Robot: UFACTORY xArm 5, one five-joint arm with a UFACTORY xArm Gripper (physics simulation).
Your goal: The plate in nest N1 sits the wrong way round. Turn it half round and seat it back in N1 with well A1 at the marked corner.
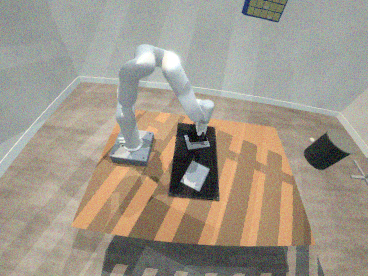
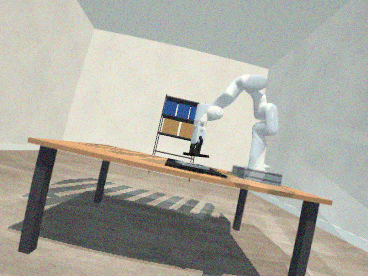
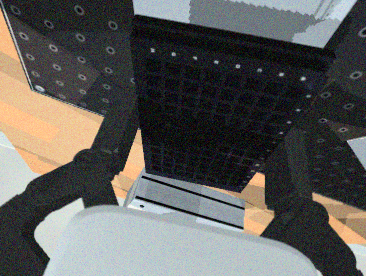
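Observation:
My gripper (image 1: pixel 201 134) (image 2: pixel 196 148) (image 3: pixel 209 120) is shut on the black well plate, with one finger at each long side. The plate (image 2: pixel 195 154) (image 3: pixel 220 107) is held level above the black board, clear of it. A row of small pale marks runs along its far edge and another down its right side; they are too blurred to read, so I cannot tell the A1 corner. Nest N1, a pale frame (image 1: pixel 199 145), lies on the board under the gripper, partly hidden. Its marked corner cannot be made out.
The black perforated board (image 1: pixel 178 186) lies on the wooden table (image 1: pixel 130 215). A second pale rectangular piece (image 1: pixel 195 176) sits on it, turned at an angle. The robot's grey base (image 1: pixel 131 155) (image 2: pixel 256 175) (image 3: pixel 190 200) stands beside the board. A shelf rack (image 2: pixel 177 98) stands beyond the table.

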